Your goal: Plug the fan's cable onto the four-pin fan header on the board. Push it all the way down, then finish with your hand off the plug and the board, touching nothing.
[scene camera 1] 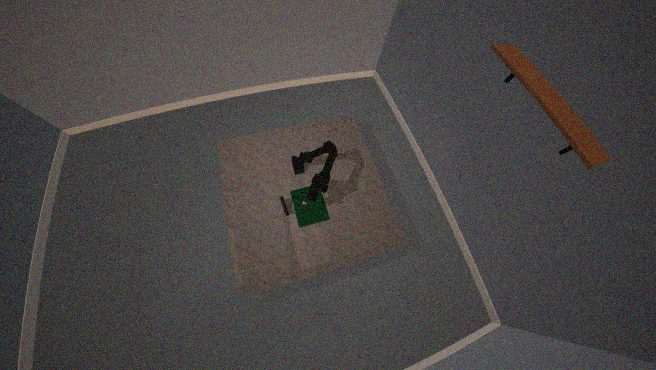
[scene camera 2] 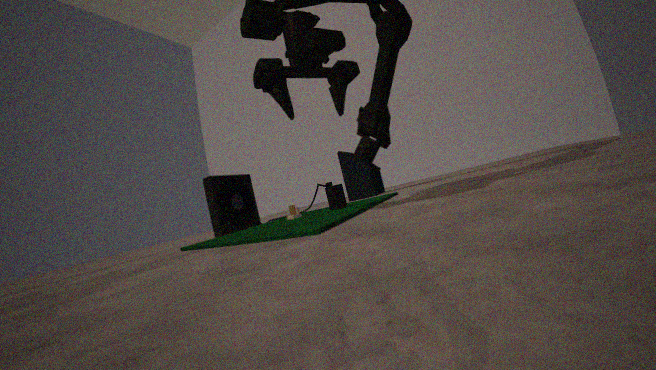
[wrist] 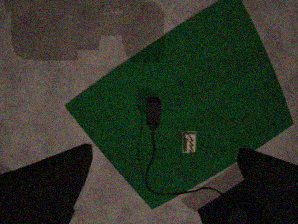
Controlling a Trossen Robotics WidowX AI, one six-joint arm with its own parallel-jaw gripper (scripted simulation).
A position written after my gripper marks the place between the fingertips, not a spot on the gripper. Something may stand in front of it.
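Observation:
Open and holding nothing, my gripper [scene camera 2: 318,116] is here in the scene, and the wrist view gives me that same gripper [wrist: 167,154]. There is a green board [wrist: 213,76] too.

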